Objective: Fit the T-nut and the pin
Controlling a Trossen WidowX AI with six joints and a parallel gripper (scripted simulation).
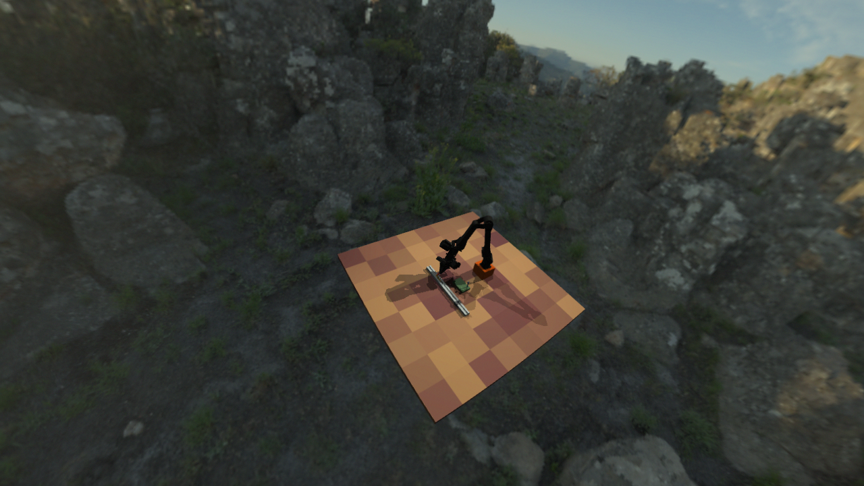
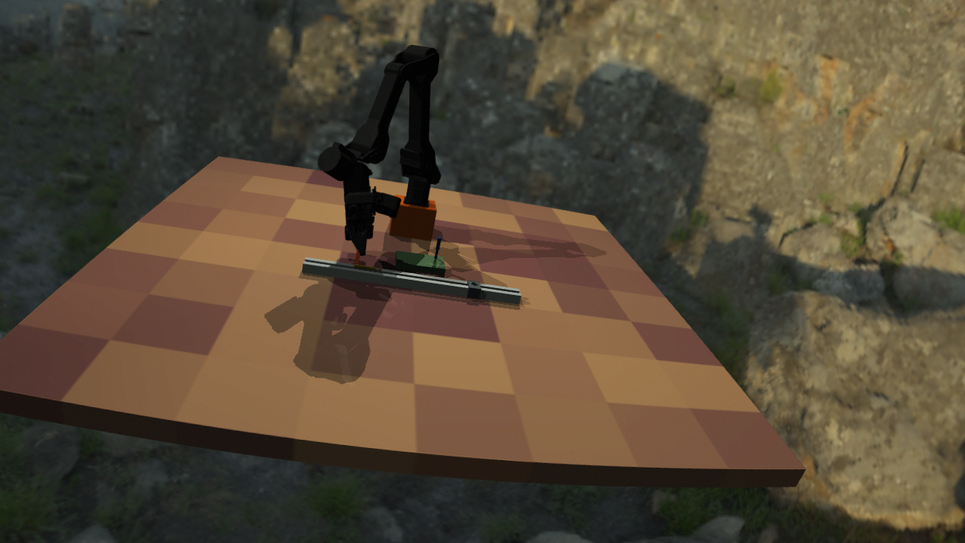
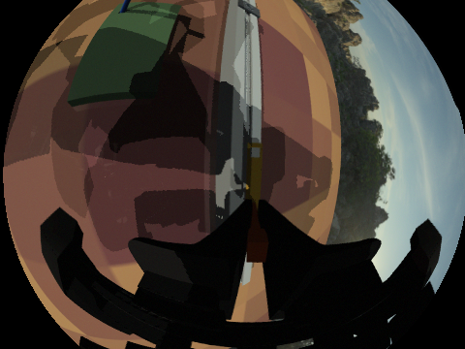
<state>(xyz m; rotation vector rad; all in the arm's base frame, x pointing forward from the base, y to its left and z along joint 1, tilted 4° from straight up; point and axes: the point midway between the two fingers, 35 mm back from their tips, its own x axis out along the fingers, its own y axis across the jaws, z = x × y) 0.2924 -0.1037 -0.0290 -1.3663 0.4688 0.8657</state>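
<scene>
My gripper tip is 20 mm to the right of the brass T-nut. The rest, counted from my gripper tip: green tray: 140 mm to the left, 110 mm behind, 40 mm below; blue pin: 160 mm to the left, 130 mm behind, 20 mm below.
</scene>
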